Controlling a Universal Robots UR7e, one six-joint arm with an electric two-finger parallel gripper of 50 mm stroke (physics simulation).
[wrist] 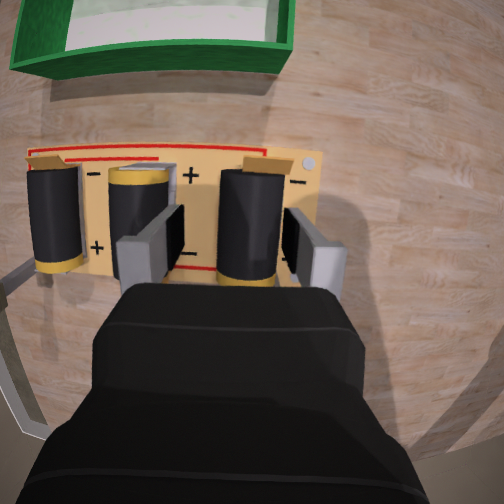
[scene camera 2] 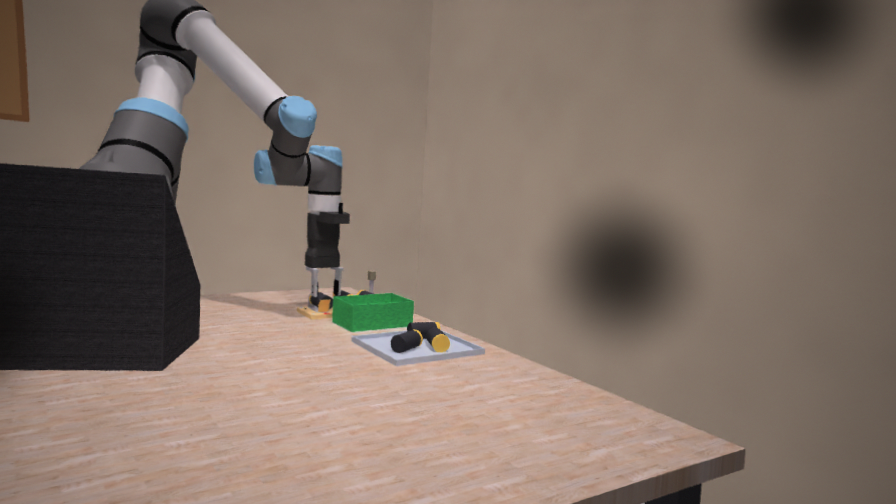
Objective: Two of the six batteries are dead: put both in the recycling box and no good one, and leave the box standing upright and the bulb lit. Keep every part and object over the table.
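Observation:
A tan holder board (wrist: 175, 210) carries three black batteries with yellow ends. My gripper (wrist: 232, 240) is open and reaches down over the board, with its fingers on either side of the right battery (wrist: 250, 225). The left finger stands between that battery and the middle battery (wrist: 137, 210). The left battery (wrist: 54, 215) lies apart. The green recycling box (wrist: 155, 35) stands upright just beyond the board, and the part of its inside I see is empty. In the scene view the gripper (scene camera 2: 324, 291) is behind the box (scene camera 2: 372, 310). The bulb (scene camera 2: 371, 275) looks grey.
A grey tray (scene camera 2: 417, 347) in front of the box holds at least two loose batteries (scene camera 2: 421, 336). A large black block (scene camera 2: 87, 263) stands at the left of the table. The table's right edge runs close to the tray, box and board.

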